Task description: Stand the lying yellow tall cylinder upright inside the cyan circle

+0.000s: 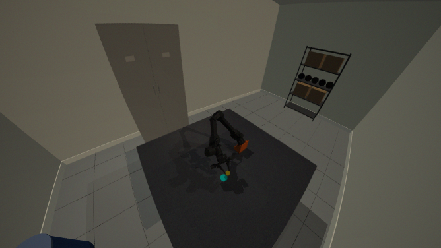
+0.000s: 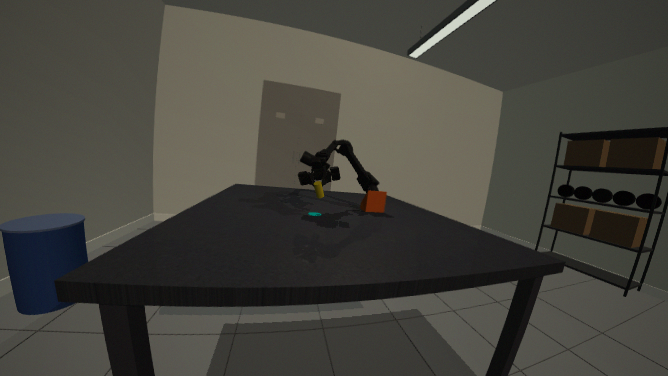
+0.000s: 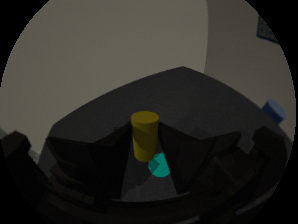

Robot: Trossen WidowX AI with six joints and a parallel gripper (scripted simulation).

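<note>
My gripper tip is 13 cm above the cyan circle, 3 cm to the left of it and 1 cm past it. From my gripper tip the other things lie so: yellow cylinder: 2 cm below, 1 cm to the right, 1 cm behind.
</note>
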